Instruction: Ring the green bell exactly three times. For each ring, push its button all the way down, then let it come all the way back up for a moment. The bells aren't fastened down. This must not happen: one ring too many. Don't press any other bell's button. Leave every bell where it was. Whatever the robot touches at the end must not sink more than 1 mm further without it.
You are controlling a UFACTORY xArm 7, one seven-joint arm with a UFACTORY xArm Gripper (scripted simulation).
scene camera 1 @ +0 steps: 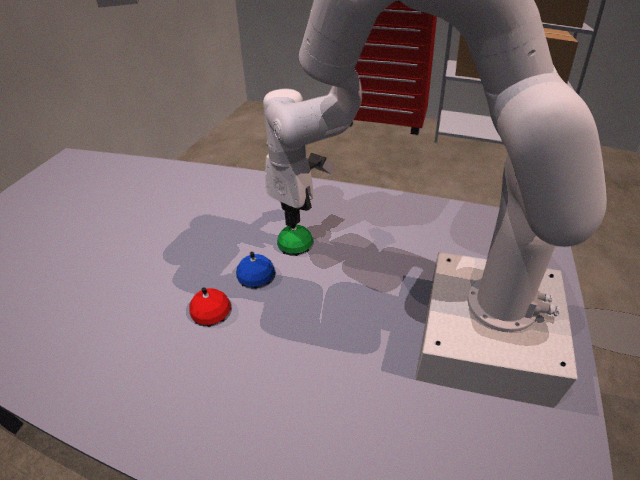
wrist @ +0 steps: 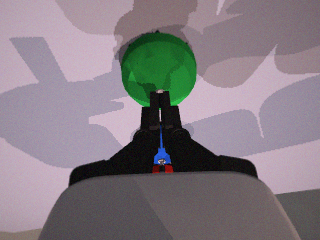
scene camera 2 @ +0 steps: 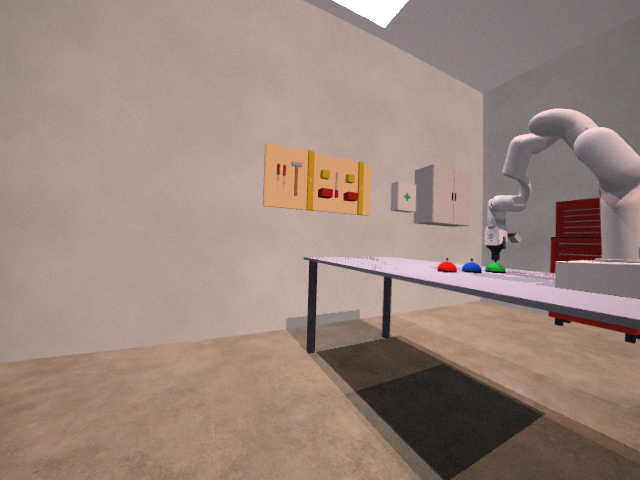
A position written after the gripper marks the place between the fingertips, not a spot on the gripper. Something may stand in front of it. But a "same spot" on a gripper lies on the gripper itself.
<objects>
gripper: scene camera 1; wrist 159, 104; scene camera 2
same spot on gripper: [scene camera 1: 292, 215] = [scene camera 2: 495, 253]
</objects>
